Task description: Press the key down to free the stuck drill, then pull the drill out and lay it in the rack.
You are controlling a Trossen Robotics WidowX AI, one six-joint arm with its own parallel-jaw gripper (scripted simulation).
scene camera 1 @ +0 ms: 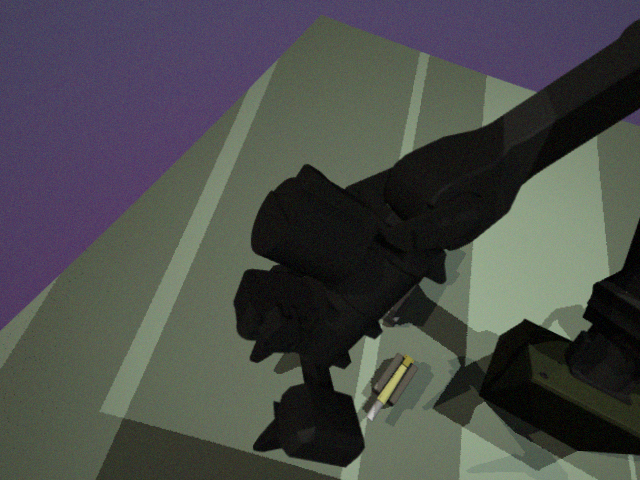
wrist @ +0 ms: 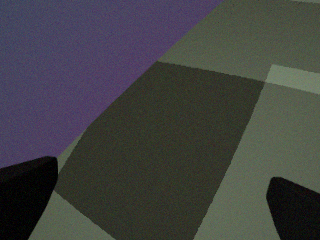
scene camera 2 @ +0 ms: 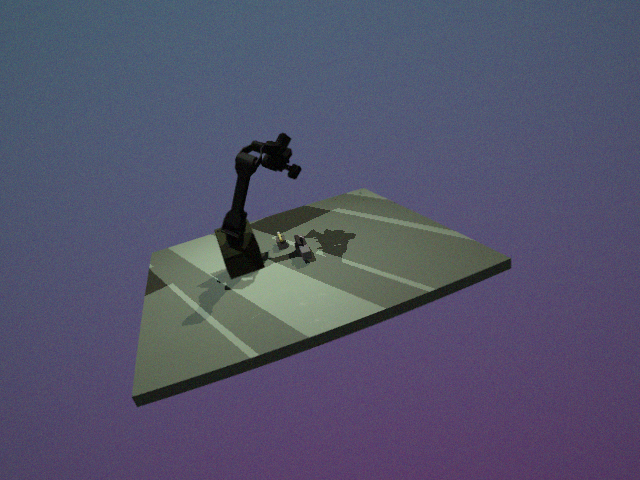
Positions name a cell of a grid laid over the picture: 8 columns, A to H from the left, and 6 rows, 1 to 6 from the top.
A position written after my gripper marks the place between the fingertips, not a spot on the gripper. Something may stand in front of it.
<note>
My gripper (scene camera 1: D6) is open, with nothing in its grasp. Also in view: a rack (scene camera 1: E5).
My gripper is seen too in the wrist view (wrist: E5).
</note>
